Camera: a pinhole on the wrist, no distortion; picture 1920 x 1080 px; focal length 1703.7 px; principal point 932.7 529.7 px. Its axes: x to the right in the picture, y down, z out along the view. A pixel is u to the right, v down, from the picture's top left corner.
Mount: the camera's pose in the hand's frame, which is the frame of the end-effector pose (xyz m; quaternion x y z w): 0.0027 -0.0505 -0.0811 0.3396 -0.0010 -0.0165 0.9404
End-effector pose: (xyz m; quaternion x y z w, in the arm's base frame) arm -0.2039 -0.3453 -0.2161 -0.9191 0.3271 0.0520 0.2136
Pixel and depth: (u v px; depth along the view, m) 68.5 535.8 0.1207
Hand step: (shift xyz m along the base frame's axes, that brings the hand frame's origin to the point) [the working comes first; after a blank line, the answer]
In the camera's frame: -0.0612 0.0004 0.1207

0.0318 0.1272 0.0477
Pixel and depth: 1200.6 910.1 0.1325
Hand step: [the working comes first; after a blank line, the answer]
In the camera's frame: 0.0208 0.0296 0.1325

0.0899 0.0823 -0.0005
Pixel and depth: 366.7 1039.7 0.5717
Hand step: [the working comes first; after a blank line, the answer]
In the camera's frame: -0.1899 0.1711 0.5717

0.0462 0.5033 -0.2801
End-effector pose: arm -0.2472 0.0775 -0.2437 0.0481 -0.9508 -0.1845 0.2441
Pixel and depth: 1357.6 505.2 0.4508
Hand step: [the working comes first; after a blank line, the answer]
In the camera's frame: 0.1124 -0.0065 0.4508

-0.2206 -0.2562 -0.2930
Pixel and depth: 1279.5 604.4 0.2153
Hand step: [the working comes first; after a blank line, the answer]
In the camera's frame: 0.0438 0.0094 0.2153

-0.0817 -0.1474 -0.1218
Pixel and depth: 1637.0 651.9 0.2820
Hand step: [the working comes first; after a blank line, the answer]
In the camera's frame: 0.1166 0.0202 0.2820

-0.1726 -0.1756 -0.1501
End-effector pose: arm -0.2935 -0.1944 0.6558 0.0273 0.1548 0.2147 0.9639
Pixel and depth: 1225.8 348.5 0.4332
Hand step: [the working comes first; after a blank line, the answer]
In the camera's frame: 0.0745 -0.0461 0.4332

0.2772 -0.2981 0.1475
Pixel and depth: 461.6 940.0 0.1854
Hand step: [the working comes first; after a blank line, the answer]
In the camera's frame: -0.0513 0.0446 0.1854

0.0393 -0.1402 0.0844
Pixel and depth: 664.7 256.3 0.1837
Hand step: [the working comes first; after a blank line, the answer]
In the camera's frame: -0.0289 -0.0295 0.1837

0.0644 -0.1837 0.0255
